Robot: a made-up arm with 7 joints.
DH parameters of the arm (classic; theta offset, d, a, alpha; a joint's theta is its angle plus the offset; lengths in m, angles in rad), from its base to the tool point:
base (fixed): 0 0.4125 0.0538 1.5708
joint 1: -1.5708 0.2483 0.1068 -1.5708
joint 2: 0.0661 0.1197 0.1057 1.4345
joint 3: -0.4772 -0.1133 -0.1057 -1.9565
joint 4: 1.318 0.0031 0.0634 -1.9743
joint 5: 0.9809 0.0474 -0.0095 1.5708
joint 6: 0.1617 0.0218 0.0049 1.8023
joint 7: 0 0.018 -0.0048 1.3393
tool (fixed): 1.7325 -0.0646 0 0
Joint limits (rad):
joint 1: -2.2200..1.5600
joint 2: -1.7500..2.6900
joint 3: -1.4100..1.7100
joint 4: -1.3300..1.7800
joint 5: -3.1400..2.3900
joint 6: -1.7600..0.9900
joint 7: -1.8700..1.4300
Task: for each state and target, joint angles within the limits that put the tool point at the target. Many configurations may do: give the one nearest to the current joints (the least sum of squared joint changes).
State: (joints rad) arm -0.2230 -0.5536 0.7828 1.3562 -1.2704 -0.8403 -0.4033
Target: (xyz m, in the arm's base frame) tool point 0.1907 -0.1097 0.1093
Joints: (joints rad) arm -0.4453 -0.8118 -0.1585 1.0806 -0.9614 -0.7523 -0.5502
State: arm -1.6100 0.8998 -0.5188 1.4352 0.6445 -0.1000 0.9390
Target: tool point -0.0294 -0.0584 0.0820
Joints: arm -1.6394 0.7602 -0.9350 1.3739 0.5800 -0.0755 0.9588
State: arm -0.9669 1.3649 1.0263 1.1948 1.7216 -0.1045 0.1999
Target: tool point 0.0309 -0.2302 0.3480
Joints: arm -0.7961 1.0862 0.6908 1.6623 2.3900 0.3568 -0.7619
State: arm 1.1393 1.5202 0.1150 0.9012 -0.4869 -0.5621 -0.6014
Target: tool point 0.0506 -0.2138 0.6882
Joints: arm 1.2121 1.2458 -0.3029 0.9078 -0.5593 -0.5946 -0.5252
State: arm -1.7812 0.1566 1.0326 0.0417 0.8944 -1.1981 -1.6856
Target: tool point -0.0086 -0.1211 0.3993
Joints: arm -1.7794 0.5420 0.7680 0.1721 1.1273 -0.8446 -1.8700
